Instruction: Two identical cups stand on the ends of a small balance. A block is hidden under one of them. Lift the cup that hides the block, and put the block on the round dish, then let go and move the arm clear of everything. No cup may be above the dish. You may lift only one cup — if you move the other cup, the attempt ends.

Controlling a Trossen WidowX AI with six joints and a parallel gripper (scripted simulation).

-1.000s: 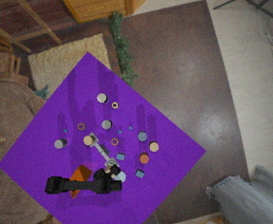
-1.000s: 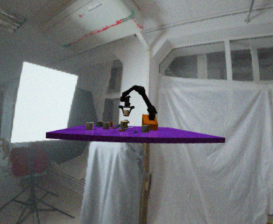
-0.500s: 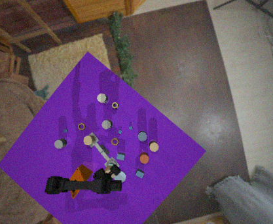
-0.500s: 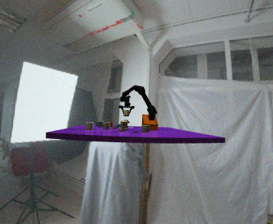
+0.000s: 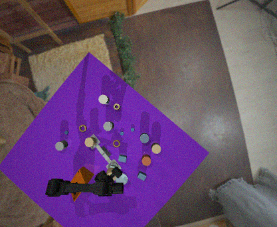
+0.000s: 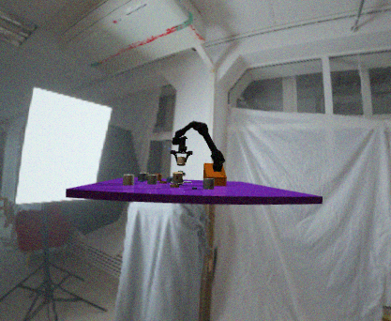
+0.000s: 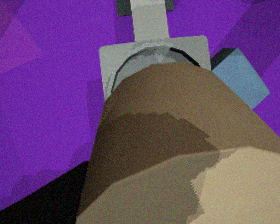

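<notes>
The pale round dish lies 7 cm behind my gripper tip, 11 cm to the right of it and 17 cm below it. Round my gripper tip: balance beam: 3 cm ahead, 13 cm to the left, 13 cm below.
</notes>
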